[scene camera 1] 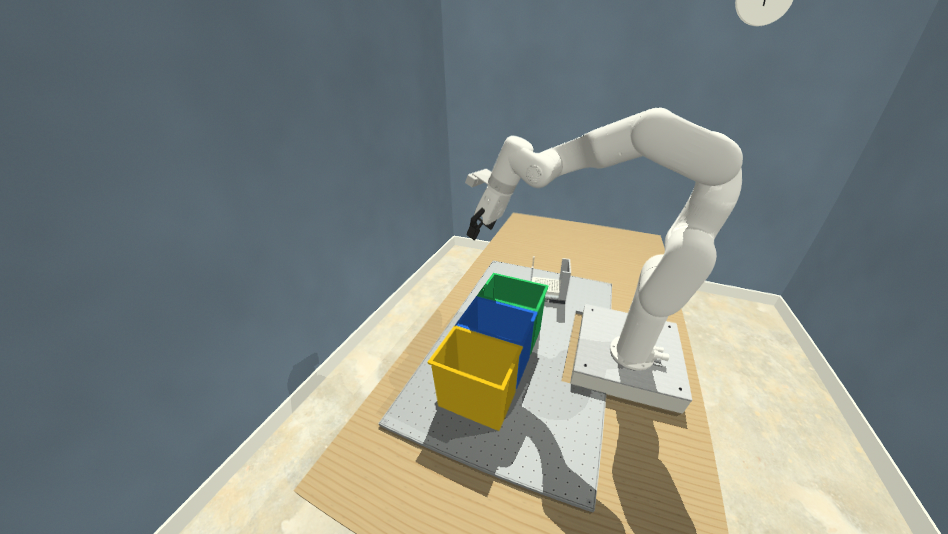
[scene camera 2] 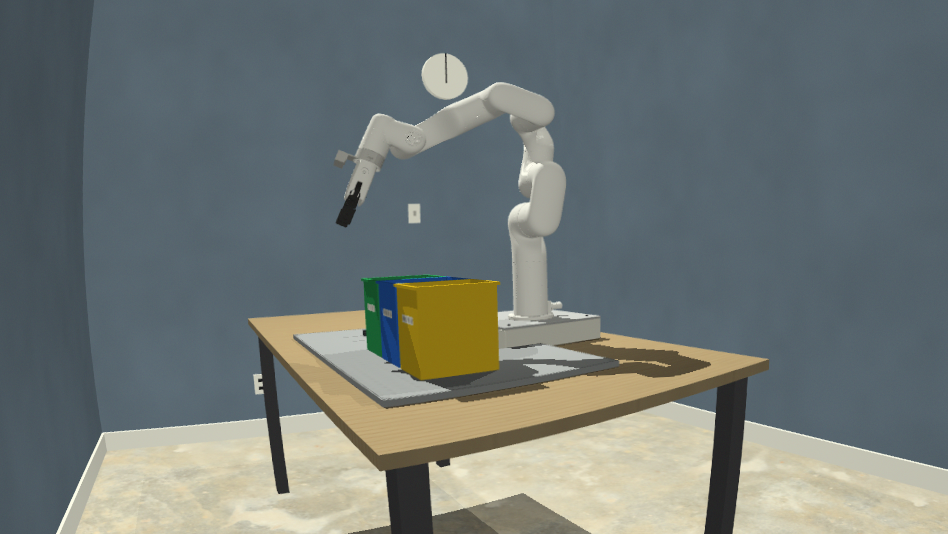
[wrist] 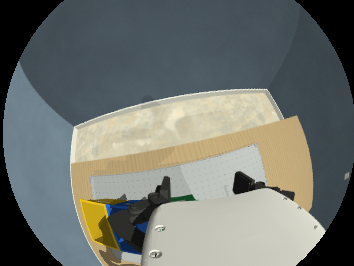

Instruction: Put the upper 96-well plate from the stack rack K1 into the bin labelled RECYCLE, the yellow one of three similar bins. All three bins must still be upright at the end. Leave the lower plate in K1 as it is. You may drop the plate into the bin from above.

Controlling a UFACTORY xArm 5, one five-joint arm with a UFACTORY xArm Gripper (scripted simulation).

Labels:
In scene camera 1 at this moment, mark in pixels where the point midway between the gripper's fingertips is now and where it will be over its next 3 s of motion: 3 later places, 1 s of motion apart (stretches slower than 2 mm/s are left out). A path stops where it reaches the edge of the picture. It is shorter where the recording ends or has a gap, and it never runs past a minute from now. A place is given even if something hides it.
The gripper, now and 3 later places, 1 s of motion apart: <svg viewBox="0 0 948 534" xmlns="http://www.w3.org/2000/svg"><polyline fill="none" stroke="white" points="479,232 500,251 530,243 554,237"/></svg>

